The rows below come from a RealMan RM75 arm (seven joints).
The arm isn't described. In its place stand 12 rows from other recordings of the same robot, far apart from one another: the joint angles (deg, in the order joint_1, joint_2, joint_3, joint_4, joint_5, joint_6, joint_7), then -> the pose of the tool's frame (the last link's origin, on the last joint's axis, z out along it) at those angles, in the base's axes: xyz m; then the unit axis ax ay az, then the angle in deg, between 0 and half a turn.
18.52 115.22 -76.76 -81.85 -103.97 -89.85 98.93 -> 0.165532, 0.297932, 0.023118, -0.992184, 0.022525, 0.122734, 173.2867
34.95 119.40 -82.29 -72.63 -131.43 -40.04 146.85 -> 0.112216, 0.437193, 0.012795, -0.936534, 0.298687, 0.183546, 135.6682
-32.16 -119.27 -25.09 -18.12 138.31 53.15 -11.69 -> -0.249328, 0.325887, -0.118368, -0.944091, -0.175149, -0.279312, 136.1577
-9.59 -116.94 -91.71 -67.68 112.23 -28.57 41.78 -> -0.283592, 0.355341, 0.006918, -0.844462, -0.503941, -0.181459, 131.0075
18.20 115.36 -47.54 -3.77 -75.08 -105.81 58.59 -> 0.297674, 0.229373, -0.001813, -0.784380, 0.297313, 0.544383, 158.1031
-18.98 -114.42 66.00 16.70 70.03 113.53 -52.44 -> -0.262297, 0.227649, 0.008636, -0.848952, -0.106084, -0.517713, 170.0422
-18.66 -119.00 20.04 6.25 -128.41 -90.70 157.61 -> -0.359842, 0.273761, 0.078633, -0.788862, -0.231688, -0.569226, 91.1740
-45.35 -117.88 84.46 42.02 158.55 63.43 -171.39 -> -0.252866, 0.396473, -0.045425, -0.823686, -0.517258, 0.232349, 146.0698
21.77 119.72 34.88 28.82 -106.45 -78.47 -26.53 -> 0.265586, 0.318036, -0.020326, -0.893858, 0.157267, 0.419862, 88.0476
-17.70 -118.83 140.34 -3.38 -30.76 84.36 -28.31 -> -0.350705, 0.244652, -0.027363, -0.882275, -0.276767, -0.380776, 126.1080
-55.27 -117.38 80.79 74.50 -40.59 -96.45 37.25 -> -0.051008, 0.373040, -0.008393, -0.976364, -0.143800, 0.161352, 169.4082
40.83 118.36 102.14 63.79 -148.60 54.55 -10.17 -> 0.163210, 0.441127, 0.002619, -0.874196, 0.483787, 0.041621, 138.3051
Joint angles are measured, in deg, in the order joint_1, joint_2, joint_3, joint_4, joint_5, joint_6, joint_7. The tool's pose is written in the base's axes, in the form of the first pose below.
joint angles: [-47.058 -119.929 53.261 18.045 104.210 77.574 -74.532]
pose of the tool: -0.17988, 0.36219, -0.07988, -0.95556, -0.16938, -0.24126, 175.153
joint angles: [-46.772 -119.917 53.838 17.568 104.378 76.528 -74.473]
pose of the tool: -0.18470, 0.36094, -0.08250, -0.95680, -0.17478, -0.23236, 174.791
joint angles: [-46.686 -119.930 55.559 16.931 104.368 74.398 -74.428]
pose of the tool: -0.19034, 0.36015, -0.08761, -0.96041, -0.17847, -0.21391, 174.221
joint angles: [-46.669 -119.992 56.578 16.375 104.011 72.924 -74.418]
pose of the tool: -0.19347, 0.35990, -0.09103, -0.96155, -0.18292, -0.20482, 173.712
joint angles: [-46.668 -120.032 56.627 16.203 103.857 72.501 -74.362]
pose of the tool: -0.19409, 0.36020, -0.09174, -0.96135, -0.18481, -0.20411, 173.426
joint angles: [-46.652 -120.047 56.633 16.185 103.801 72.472 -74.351]
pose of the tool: -0.19412, 0.36015, -0.09185, -0.96121, -0.18519, -0.20442, 173.400
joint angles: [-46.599 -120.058 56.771 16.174 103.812 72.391 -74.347]
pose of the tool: -0.19464, 0.35980, -0.09220, -0.96143, -0.18534, -0.20322, 173.413
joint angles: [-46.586 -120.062 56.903 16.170 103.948 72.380 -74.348]
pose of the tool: -0.19504, 0.35933, -0.09258, -0.96194, -0.18470, -0.20137, 173.529
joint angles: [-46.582 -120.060 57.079 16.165 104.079 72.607 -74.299]
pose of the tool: -0.19506, 0.35836, -0.09294, -0.96253, -0.18297, -0.20013, 173.863
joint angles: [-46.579 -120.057 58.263 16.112 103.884 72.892 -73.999]
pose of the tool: -0.19510, 0.35581, -0.09465, -0.96470, -0.17669, -0.19530, 174.670
